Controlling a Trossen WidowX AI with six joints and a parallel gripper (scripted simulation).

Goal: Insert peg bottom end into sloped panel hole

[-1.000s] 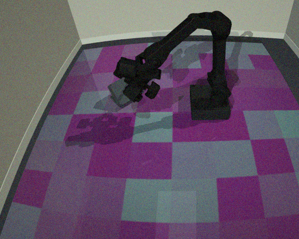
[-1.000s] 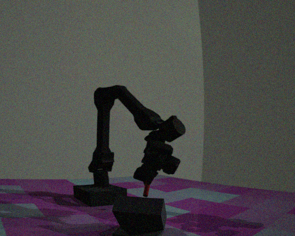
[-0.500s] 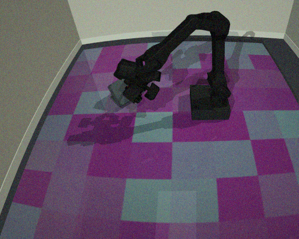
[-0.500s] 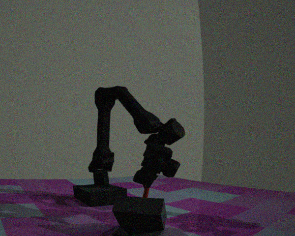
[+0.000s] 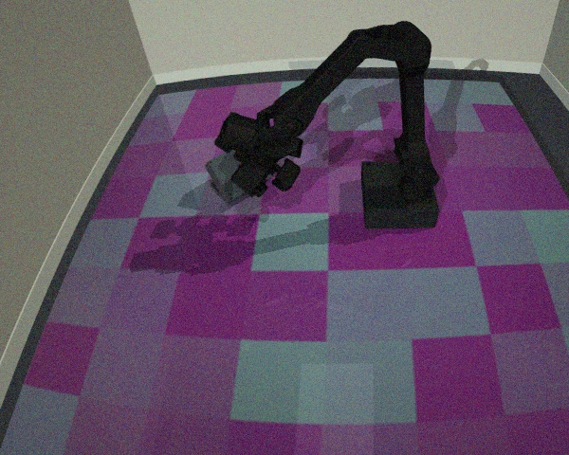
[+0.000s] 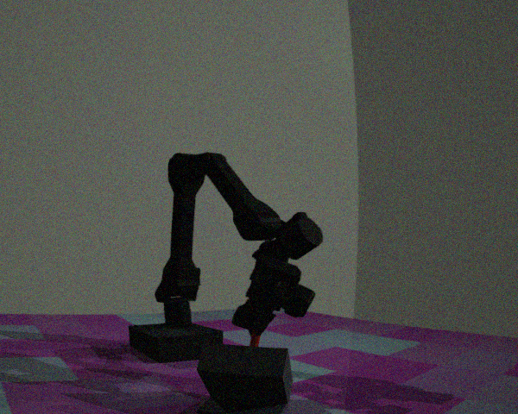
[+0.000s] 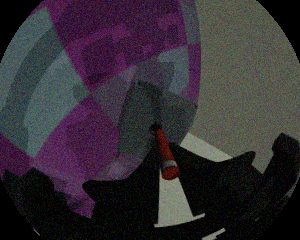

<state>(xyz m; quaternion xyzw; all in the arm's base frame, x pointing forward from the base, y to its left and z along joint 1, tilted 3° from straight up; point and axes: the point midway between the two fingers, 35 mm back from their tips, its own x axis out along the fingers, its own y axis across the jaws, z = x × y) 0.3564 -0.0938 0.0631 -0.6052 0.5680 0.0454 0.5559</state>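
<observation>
The red peg lies 1 cm behind my gripper tip, 1 cm to the left of it and 1 cm above it. From my gripper tip the other things lie so: grey sloped panel 3 cm ahead, 5 cm to the right, 6 cm below.
</observation>
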